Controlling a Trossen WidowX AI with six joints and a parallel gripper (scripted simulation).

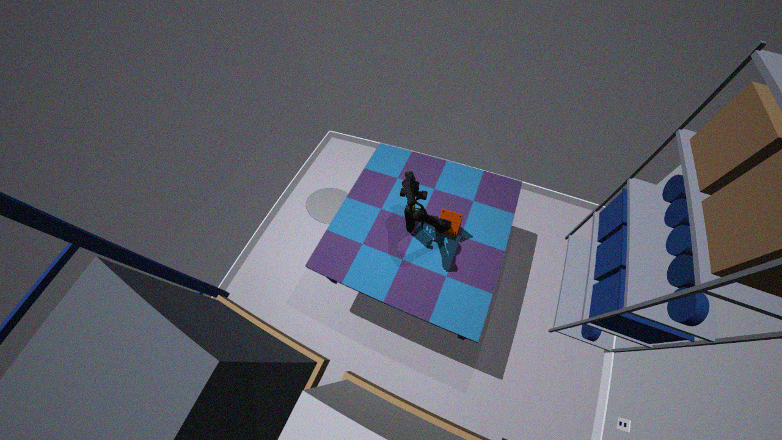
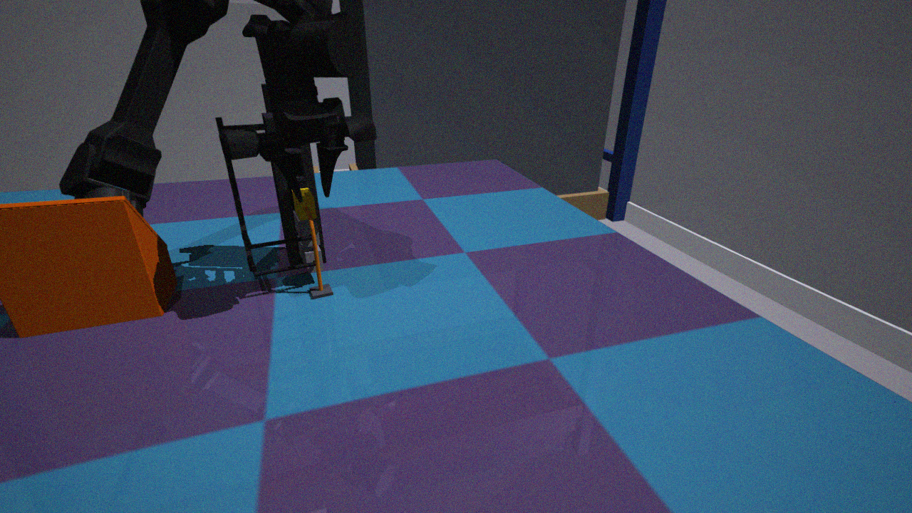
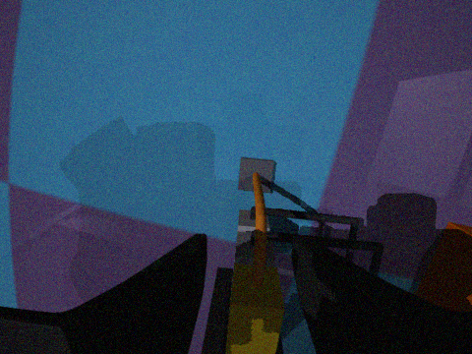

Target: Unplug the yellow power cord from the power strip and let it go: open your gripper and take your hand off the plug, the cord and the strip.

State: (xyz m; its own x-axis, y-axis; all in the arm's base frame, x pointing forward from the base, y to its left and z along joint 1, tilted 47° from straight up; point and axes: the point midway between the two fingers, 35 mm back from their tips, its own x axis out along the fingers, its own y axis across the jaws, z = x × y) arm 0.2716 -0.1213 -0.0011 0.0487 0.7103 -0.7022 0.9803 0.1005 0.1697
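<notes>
Right now my gripper tip is 2 cm past the yellow plug, 7 cm to the right of it and 1 cm above it.
</notes>
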